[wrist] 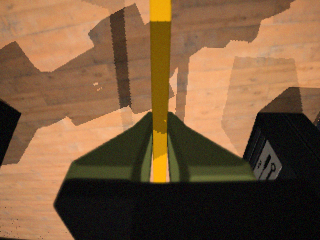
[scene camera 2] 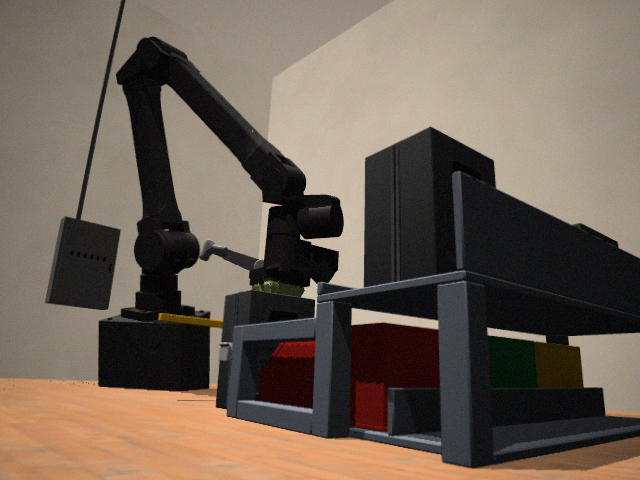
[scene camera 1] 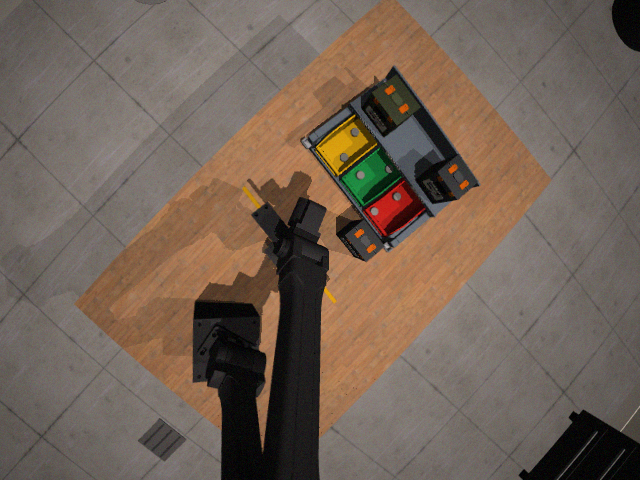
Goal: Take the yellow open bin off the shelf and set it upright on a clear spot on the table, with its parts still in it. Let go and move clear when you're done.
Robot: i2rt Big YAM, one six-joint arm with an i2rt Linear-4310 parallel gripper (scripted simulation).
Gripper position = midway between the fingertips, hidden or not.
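My gripper is seen in the wrist view at (wrist: 160, 119). Scene camera 1 shows a yellow open bin (scene camera 1: 340, 141) and a red bin (scene camera 1: 393, 215). A green bin (scene camera 2: 512, 362) is visible in scene camera 2 and again, as the green bin (scene camera 1: 375, 178), in scene camera 1. The yellow open bin is out of frame in the wrist view. The green bin is out of frame in the wrist view.
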